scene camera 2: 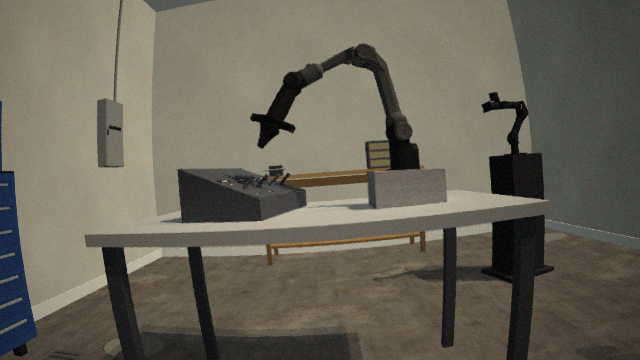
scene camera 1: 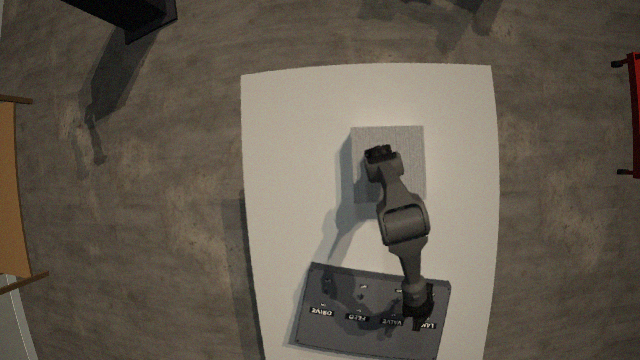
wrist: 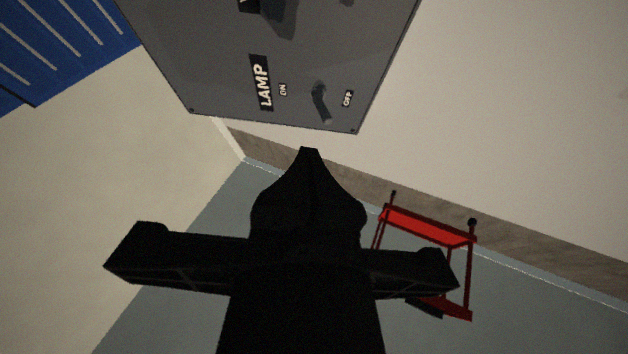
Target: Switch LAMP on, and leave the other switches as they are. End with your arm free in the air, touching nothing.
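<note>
The dark switch panel (scene camera 1: 320, 335) (scene camera 2: 220, 205) (wrist: 200, 60) is a sloped box. The LAMP label (wrist: 261, 82) shows in the wrist view, with the ON mark (wrist: 282, 90) on its lever side and the OFF mark (wrist: 347, 98) near the panel edge. The LAMP lever (wrist: 322, 104) stands between the marks, its tip leaning somewhat to the OFF side. Overhead, the arm hides it. Labels VALVE (scene camera 1: 391, 321), FEED (scene camera 1: 357, 317) and DRIVE (scene camera 1: 321, 311) show overhead. My gripper (scene camera 1: 416, 327) (scene camera 2: 261, 145) (wrist: 306, 157) is shut and empty, in the air above the LAMP end of the panel.
The panel and the grey block (scene camera 1: 412, 137) (scene camera 2: 410, 187) under the arm's base stand on the white table (scene camera 1: 290, 110) (scene camera 2: 320, 232). Several levers (scene camera 2: 262, 181) stick up from the panel. A red cart (wrist: 425, 227), a blue cabinet (scene camera 2: 12, 260) and a wooden bench (scene camera 1: 10, 190) stand away from the table.
</note>
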